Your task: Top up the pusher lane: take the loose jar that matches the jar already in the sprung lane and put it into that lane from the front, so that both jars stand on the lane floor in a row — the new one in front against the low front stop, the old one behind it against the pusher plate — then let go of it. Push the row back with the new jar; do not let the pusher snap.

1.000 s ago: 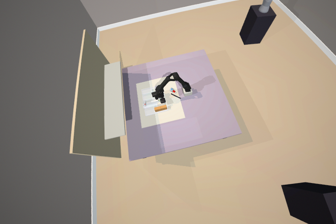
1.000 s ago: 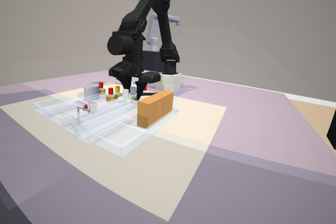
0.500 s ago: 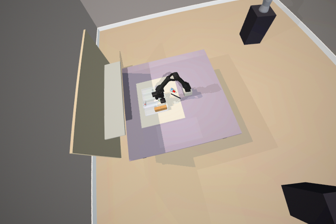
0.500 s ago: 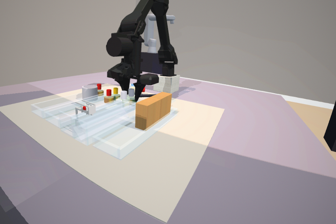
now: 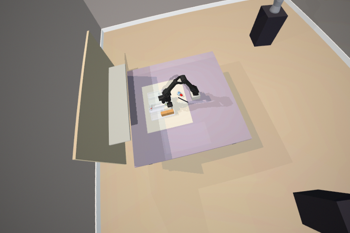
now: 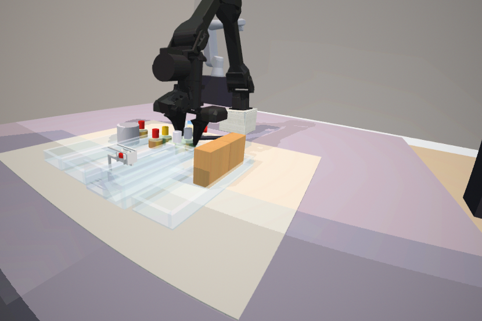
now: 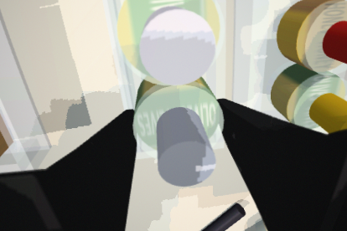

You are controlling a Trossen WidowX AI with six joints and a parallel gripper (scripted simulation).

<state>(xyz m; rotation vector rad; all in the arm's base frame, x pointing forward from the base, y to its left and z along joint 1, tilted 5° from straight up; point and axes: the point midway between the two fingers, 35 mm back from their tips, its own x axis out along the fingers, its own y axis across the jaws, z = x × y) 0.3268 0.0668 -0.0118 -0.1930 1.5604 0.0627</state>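
Right now the black rod is 17 cm behind my gripper tip, 3 cm to the right of it and 2 cm below it. The rest, counted from my gripper tip: clear lane: 14 cm ahead, 5 cm to the left, 1 cm below; then grey cylinder: 7 cm ahead, 16 cm to the right.
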